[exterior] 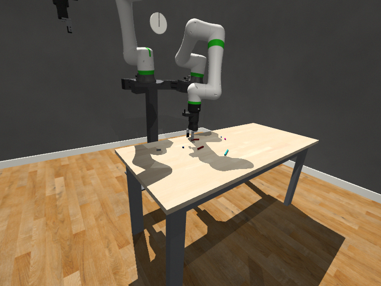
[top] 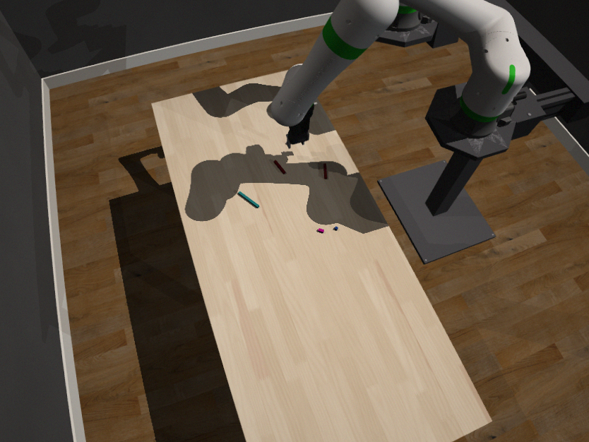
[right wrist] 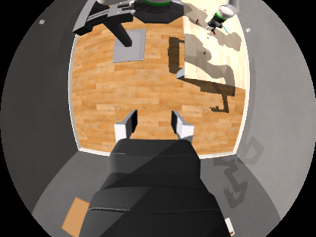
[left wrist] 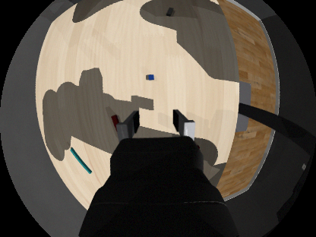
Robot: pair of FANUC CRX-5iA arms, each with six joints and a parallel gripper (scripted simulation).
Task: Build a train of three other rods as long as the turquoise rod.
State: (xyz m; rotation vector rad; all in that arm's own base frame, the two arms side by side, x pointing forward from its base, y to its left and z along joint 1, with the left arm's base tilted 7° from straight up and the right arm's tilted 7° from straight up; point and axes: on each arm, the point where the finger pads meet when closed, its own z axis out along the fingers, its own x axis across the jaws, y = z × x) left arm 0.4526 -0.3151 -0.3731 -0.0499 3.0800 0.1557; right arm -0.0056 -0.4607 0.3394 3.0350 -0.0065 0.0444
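Observation:
Right now my left hand is 24 cm short of the turquoise rod, 16 cm to the right of it and 7 cm above it. Also, from my left hand: grey rod 25 cm to the right, 7 cm below, 3 cm behind; magenta rod 37 cm to the left, 7 cm below, 2 cm ahead.

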